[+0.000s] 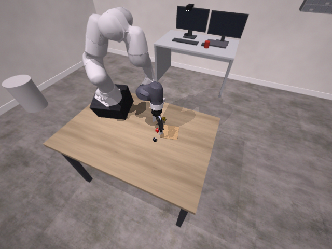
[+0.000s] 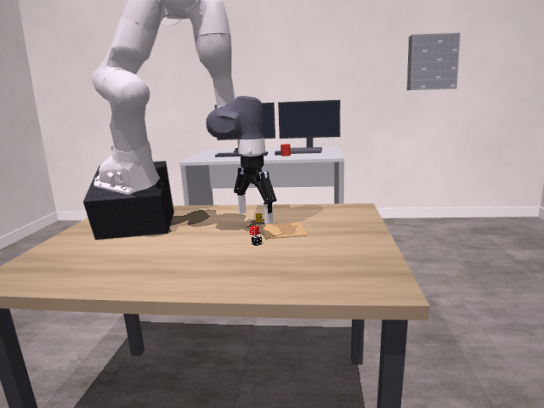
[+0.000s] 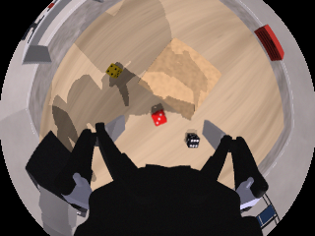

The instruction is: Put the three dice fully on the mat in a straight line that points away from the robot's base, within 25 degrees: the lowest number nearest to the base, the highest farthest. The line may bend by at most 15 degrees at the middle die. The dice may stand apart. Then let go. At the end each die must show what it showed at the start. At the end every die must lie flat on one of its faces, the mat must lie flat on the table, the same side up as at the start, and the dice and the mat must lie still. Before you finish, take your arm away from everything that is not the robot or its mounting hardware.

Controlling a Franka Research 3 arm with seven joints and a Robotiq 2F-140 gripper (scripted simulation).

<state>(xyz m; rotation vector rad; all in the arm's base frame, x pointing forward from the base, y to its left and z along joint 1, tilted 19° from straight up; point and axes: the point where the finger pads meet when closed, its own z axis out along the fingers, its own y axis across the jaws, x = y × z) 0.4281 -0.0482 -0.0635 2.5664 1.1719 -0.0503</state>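
My hand is 10 mm past the red die, 10 mm to the right of it and 60 mm above it. The rest, counted from my hand: yellow die (20 mm behind, 150 mm to the left, 60 mm below); black die (20 mm ahead, 90 mm to the right, 60 mm below); tan mat (90 mm ahead, 50 mm to the left, 70 mm below).
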